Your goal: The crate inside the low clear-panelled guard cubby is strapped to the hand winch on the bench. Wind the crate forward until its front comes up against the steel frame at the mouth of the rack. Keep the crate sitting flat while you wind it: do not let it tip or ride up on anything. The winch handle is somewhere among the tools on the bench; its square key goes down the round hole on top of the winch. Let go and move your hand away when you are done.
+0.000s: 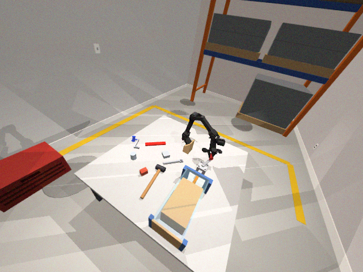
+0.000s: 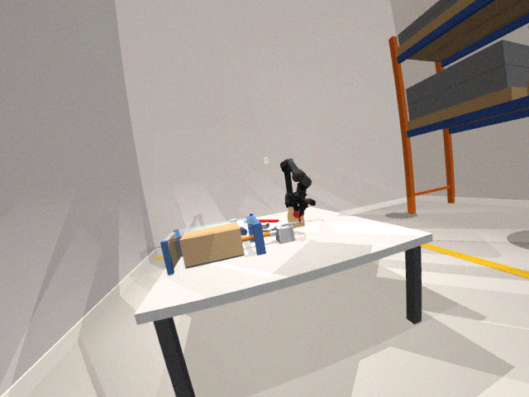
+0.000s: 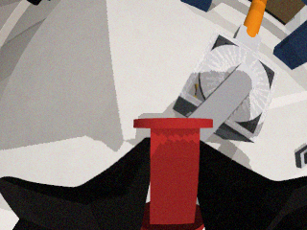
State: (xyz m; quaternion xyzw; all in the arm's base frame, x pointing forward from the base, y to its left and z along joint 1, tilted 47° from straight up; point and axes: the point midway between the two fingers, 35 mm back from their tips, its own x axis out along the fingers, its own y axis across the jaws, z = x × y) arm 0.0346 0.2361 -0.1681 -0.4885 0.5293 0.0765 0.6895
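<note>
Now: the red-knobbed winch handle 3 cm ahead of my gripper tip, 1 cm to the right of it and 3 cm below it. From my gripper tip the other things lie so: grey hand winch 7 cm ahead, 3 cm to the right, 10 cm below; then red knob 1 cm behind, 1 cm to the right; then frame 25 cm ahead, 3 cm below.
</note>
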